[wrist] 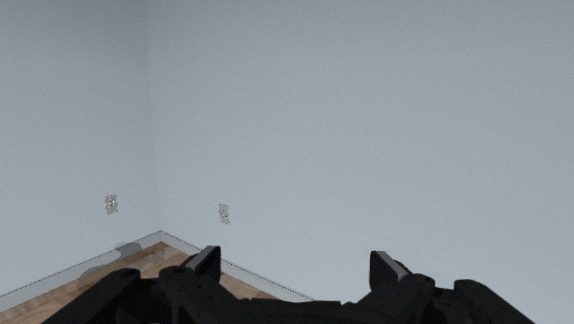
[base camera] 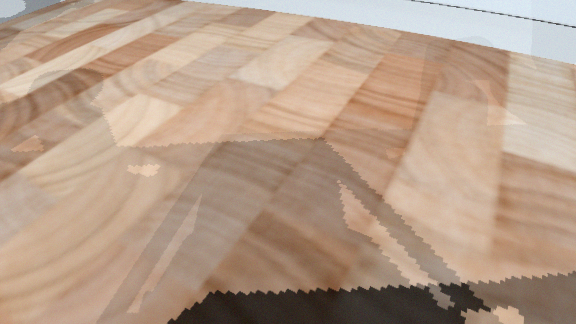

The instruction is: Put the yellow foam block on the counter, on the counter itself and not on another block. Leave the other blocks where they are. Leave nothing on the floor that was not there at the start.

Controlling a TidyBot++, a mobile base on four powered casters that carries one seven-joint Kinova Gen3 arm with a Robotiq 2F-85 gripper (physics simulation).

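Places are measured from the arm's base along level axes (x down, y left, z ahead), in centimetres.
Pixels of known places: gripper, fingertip midpoint: (wrist: 294, 265).
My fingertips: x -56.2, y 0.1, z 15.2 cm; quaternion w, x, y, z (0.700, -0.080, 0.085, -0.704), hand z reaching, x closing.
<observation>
Ahead of a thing's pixels: the offset from my fingertips to its top centre. Level surfaces: height alone.
My gripper (wrist: 294, 265) is open, with its two fingers wide apart at the bottom of the wrist view and bare wall showing between them. The yellow foam block, the counter and the other blocks do not show in either view.
A pale wall (wrist: 325, 125) (base camera: 350, 15) stands ahead, with a room corner at the left in the wrist view. Two outlets @[dx +50.2, dy +115.3, dz +138.5 cm] (wrist: 111, 204) @[dx +50.2, dy +39.7, dz +132.5 cm] (wrist: 224, 213) are on the walls. A white baseboard (wrist: 65, 272) edges the wooden floor @[dx +95.9 cm] (wrist: 30, 310) (base camera: 280, 110). Dark shadows lie across the floor in the base view.
</observation>
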